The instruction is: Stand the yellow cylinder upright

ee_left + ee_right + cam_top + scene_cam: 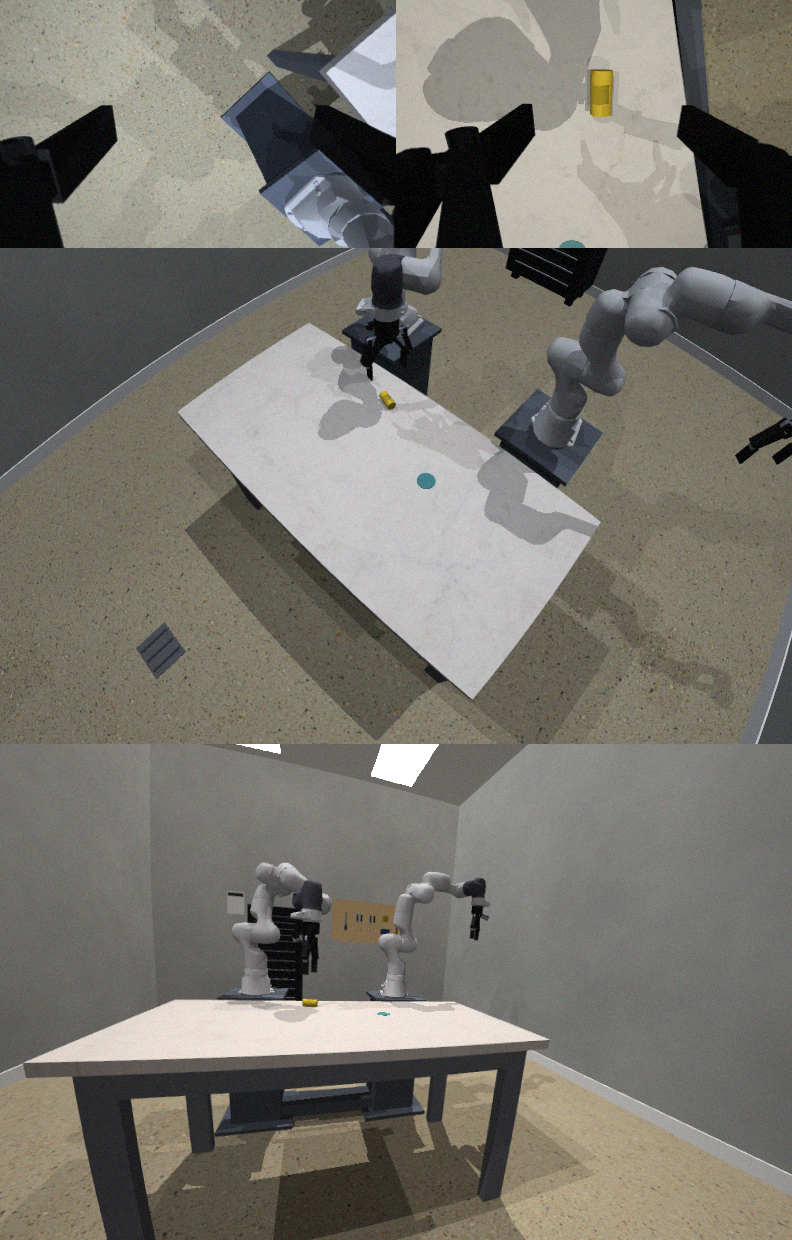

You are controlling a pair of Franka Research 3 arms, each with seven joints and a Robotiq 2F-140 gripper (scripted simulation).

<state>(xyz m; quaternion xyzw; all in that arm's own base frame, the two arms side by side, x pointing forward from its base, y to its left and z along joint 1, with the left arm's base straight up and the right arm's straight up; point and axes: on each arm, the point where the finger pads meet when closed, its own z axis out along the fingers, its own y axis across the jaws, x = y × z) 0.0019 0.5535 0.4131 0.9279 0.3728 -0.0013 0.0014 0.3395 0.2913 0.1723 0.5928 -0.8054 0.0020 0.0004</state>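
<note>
Right now my right hand is 160 mm above the yellow cylinder. Round my right hand: cyan circle: 330 mm to the left, 170 mm below, 150 mm ahead.
</note>
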